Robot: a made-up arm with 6 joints. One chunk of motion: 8 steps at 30 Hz.
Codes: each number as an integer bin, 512 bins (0 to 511) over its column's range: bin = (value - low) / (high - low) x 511, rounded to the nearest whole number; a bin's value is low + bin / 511 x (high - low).
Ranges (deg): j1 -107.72..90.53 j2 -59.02..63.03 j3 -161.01..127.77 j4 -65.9..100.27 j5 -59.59..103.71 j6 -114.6..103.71
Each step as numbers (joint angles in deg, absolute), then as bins.
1 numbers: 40.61 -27.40 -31.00 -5.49 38.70 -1.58
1 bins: 382 132 230 186 308 265
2 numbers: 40.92 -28.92 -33.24 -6.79 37.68 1.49
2 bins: 383 126 226 182 304 272
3 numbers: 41.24 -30.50 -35.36 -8.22 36.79 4.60
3 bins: 384 119 222 177 302 279
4 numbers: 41.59 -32.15 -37.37 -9.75 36.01 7.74
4 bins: 385 112 219 173 299 286
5 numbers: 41.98 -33.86 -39.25 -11.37 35.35 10.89
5 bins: 386 105 215 168 297 294
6 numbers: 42.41 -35.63 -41.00 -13.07 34.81 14.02
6 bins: 387 98 212 162 295 301
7 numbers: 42.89 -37.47 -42.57 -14.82 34.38 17.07
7 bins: 388 90 210 157 294 308
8 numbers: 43.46 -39.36 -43.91 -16.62 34.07 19.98
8 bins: 390 82 207 152 293 315
